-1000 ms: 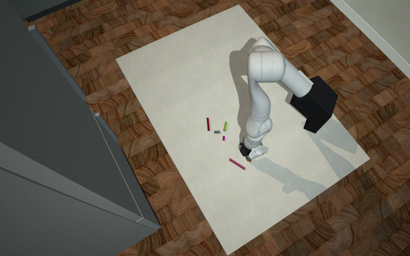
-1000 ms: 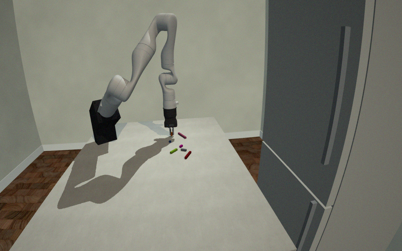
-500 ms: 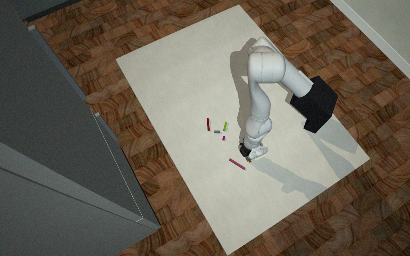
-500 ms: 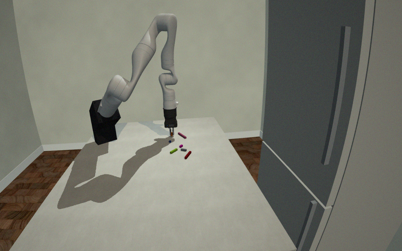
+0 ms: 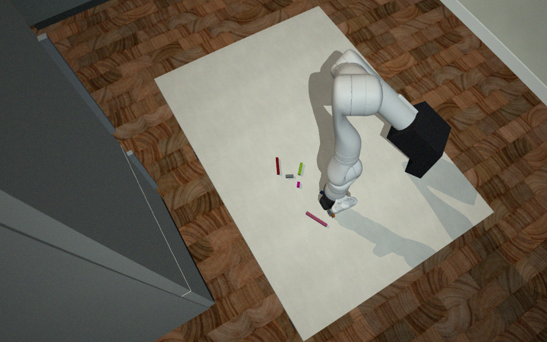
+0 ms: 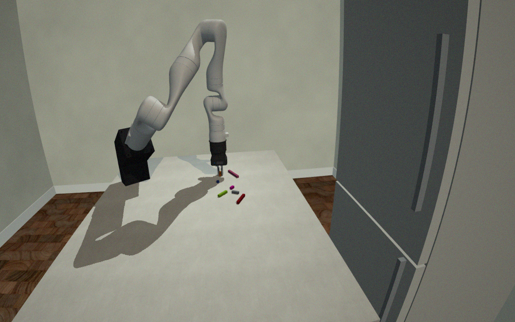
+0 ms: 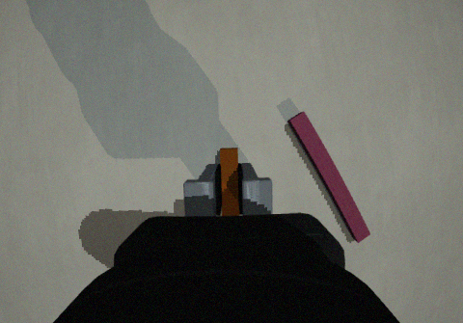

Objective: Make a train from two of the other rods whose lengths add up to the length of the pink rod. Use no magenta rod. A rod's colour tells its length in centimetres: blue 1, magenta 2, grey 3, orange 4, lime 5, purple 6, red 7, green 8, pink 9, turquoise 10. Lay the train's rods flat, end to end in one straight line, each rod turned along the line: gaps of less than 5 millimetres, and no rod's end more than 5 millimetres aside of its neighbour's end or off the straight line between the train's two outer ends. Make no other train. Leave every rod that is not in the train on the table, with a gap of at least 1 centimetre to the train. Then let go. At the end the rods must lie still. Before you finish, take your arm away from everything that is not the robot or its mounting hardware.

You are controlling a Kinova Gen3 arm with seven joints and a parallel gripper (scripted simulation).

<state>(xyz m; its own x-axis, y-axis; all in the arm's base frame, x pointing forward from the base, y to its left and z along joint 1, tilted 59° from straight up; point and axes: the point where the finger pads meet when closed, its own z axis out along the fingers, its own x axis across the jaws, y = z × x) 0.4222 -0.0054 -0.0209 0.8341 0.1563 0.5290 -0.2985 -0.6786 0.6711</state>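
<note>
Right now the orange rod is 10 mm below my hand. Also, from my hand: blue rod (80 mm to the right, 40 mm behind, 10 mm below); pink rod (60 mm ahead, 20 mm to the right, 10 mm below); magenta rod (160 mm to the right, 10 mm below).
</note>
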